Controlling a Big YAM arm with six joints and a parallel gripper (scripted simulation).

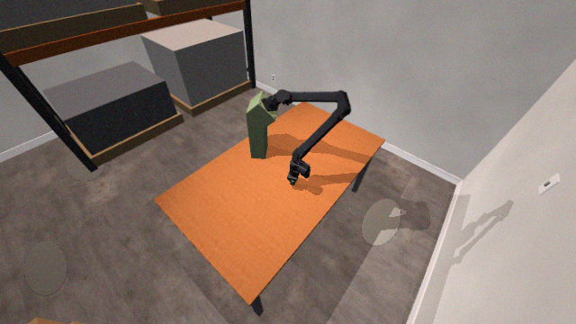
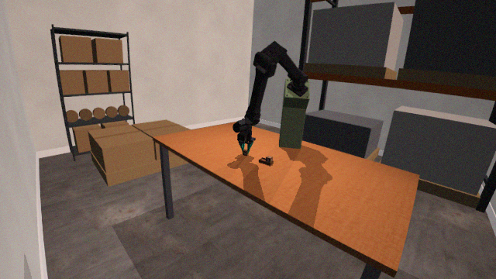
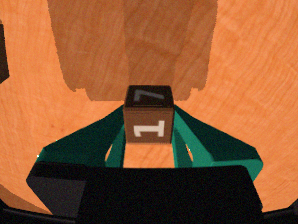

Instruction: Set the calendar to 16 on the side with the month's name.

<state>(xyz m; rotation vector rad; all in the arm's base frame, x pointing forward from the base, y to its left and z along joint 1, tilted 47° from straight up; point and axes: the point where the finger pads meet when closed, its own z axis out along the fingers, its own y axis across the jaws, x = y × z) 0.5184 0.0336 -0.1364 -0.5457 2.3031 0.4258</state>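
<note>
Now: hand 1 cm above the brown calendar cube. Also, from my hand: dark calendar tray (5 cm behind, 15 cm to the left, 2 cm below).
</note>
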